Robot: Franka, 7 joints.
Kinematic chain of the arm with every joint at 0, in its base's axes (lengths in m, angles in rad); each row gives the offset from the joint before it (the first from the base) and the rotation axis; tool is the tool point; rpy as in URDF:
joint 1: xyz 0 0 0.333 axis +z
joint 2: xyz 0 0 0 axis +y
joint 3: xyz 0 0 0.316 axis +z
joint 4: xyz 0.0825 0 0 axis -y
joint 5: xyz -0.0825 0 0.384 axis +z
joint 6: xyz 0 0 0 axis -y
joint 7: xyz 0.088 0 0 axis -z
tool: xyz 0 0 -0.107 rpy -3.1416 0 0
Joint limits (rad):
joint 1: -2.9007..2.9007
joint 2: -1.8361..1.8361
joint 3: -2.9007..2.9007
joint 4: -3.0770..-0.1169
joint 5: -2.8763..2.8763
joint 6: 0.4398..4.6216
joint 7: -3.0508..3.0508
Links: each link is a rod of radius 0.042 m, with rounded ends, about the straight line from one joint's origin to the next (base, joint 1, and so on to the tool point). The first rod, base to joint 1, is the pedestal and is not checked.
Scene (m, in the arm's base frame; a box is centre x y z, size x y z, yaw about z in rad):
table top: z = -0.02
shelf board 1: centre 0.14 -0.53 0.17 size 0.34 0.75 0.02 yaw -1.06
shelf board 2: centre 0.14 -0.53 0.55 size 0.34 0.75 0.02 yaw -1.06
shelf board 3: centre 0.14 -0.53 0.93 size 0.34 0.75 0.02 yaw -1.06
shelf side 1: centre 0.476 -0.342 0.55 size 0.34 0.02 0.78 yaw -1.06
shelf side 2: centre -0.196 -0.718 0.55 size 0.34 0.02 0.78 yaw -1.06
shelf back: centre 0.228 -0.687 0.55 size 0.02 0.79 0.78 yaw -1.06
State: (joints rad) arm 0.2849 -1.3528 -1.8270 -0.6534 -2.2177 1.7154 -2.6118
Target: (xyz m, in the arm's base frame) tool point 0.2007 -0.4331 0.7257
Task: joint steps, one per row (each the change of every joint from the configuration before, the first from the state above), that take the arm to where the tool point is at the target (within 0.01 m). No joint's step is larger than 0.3 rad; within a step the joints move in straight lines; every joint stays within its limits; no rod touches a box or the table.
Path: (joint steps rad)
1: -0.1951 0.0545 0.2403 -0.0524 0.0859 0.0463 -0.0940
2: -0.1951 0.0545 0.2403 -0.0524 0.0858 0.0463 -0.0940
3: -0.1951 0.0545 0.2403 -0.0525 0.0859 0.0462 -0.0940
4: -0.1951 0.0545 0.2403 -0.0524 0.0859 0.0463 -0.0941
5: 0.2477 0.0043 0.0083 -0.2930 -0.0436 -0.0108 0.0941
6: 0.2478 0.0044 0.0083 -0.2930 -0.0437 -0.0108 0.0940
7: 0.2477 0.0044 0.0084 -0.2930 -0.0436 -0.0108 0.0940
8: 0.2478 0.0044 0.0083 -0.2930 -0.0436 -0.0109 0.0940

